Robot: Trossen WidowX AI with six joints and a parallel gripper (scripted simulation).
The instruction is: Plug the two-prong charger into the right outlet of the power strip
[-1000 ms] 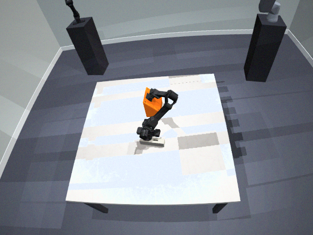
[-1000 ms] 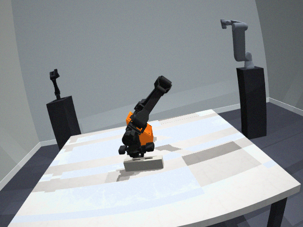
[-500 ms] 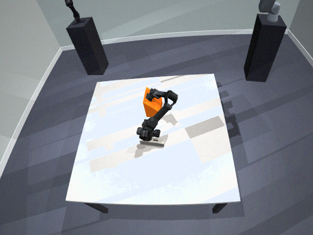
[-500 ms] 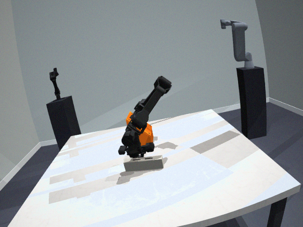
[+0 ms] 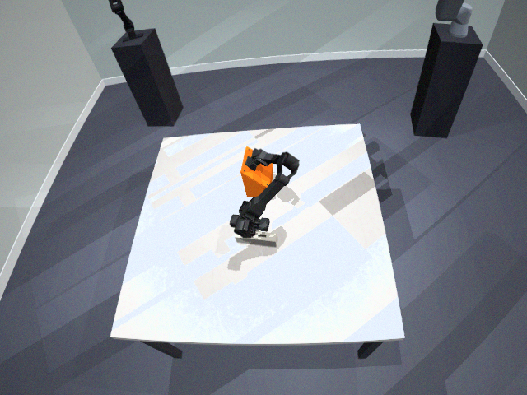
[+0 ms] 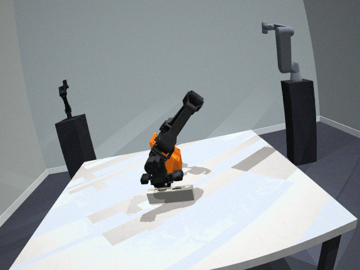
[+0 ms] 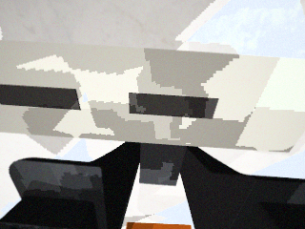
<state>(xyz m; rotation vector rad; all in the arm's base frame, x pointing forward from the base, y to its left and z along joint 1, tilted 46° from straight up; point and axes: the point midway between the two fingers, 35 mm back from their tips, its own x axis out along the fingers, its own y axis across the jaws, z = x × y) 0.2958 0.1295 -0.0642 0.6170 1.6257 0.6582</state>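
My gripper tip is now 20 mm short of the grey two-prong charger and 10 mm below it.
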